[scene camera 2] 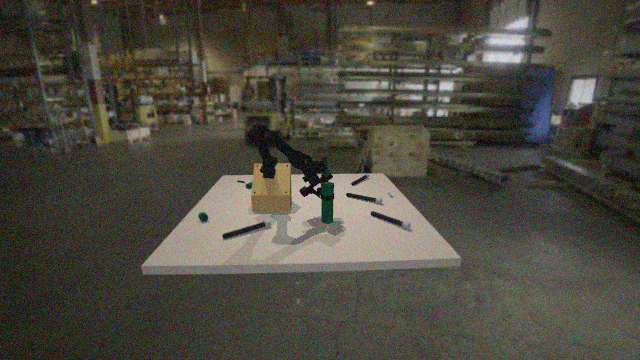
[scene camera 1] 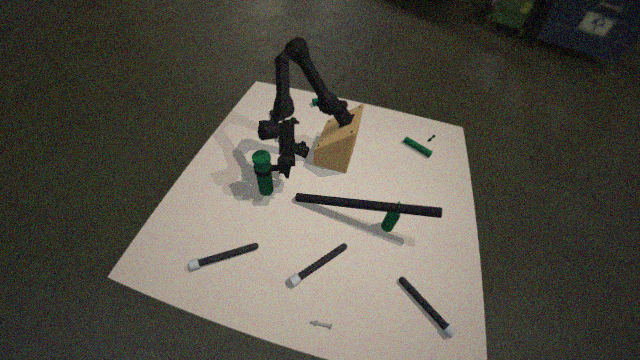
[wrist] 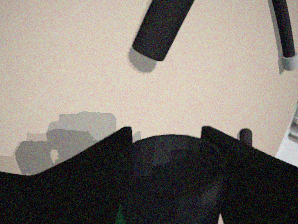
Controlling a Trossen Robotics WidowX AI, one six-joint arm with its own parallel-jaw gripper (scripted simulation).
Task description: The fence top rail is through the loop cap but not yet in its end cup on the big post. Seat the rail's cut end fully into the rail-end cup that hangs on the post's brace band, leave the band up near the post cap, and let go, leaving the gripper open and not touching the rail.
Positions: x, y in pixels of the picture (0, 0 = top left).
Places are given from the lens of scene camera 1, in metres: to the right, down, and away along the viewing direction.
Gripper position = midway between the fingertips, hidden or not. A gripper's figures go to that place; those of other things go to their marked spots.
my gripper [scene camera 1: 287, 176]: -0.13, -0.01, 1.01
long dark top rail [scene camera 1: 300, 197]: -0.08, 0.07, 1.04
